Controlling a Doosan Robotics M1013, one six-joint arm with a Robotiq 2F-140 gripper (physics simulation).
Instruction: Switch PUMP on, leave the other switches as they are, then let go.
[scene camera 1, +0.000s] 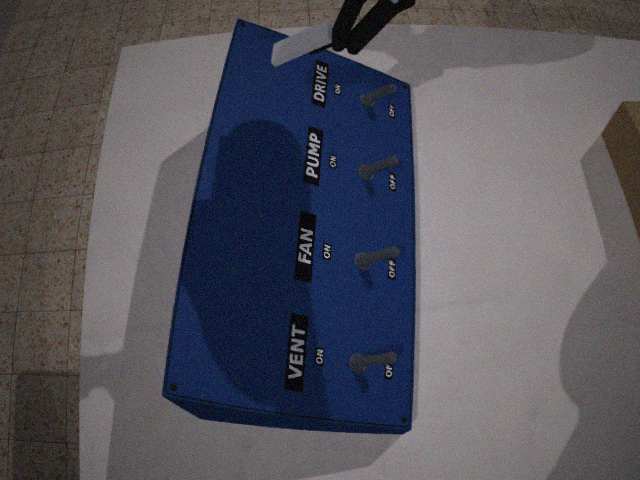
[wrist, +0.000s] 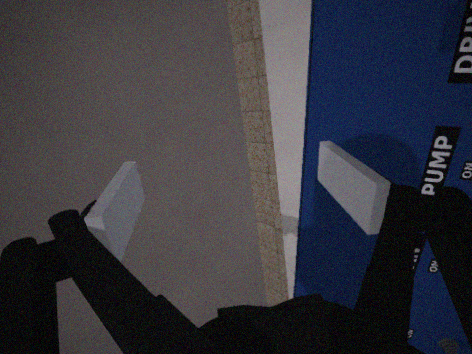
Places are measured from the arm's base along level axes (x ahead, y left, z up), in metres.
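Pixels of known places: gripper, between the fingertips: (scene camera 1: 233, 18) (wrist: 231, 170).
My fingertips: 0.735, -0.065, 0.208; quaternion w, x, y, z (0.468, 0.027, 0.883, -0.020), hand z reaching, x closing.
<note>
Behind a point stands the place of what it marks, as x, y, z.
The blue switch panel (scene camera 1: 356, 304) @[0.612, 0.154, -0.013] (wrist: 340, 50) @[0.738, -0.139, 0.060] lies on the white table. The PUMP switch (scene camera 1: 378, 167) @[0.578, -0.012, 0.005] leans right, to its OFF mark. The DRIVE switch (scene camera 1: 378, 95) @[0.567, -0.131, 0.004], FAN switch (scene camera 1: 377, 257) @[0.588, 0.107, 0.007] and VENT switch (scene camera 1: 373, 360) @[0.599, 0.224, 0.009] also lean to OFF. The PUMP label (scene camera 1: 313, 155) @[0.656, -0.023, 0.016] (wrist: 440, 161) @[0.654, -0.030, 0.016] is left of its switch in the scene view and beside the right finger in the wrist view. My gripper (wrist: 231, 170) @[0.735, -0.065, 0.208] is open and empty. In the scene view one pale fingertip (scene camera 1: 302, 43) @[0.667, -0.054, 0.177] shows over the panel's top end, beyond the DRIVE label, apart from the switches; the other finger is out of view.
The white table (scene camera 1: 491, 206) @[0.395, -0.021, -0.108] (wrist: 287, 100) @[0.945, -0.066, -0.108] extends around the panel. Part of a brown box (scene camera 1: 625, 155) @[0.141, -0.096, -0.065] shows at the right edge of the scene view. Tiled floor (scene camera 1: 41, 206) (wrist: 255, 125) lies beyond the table edge. Broad shadows cross the panel and table.
</note>
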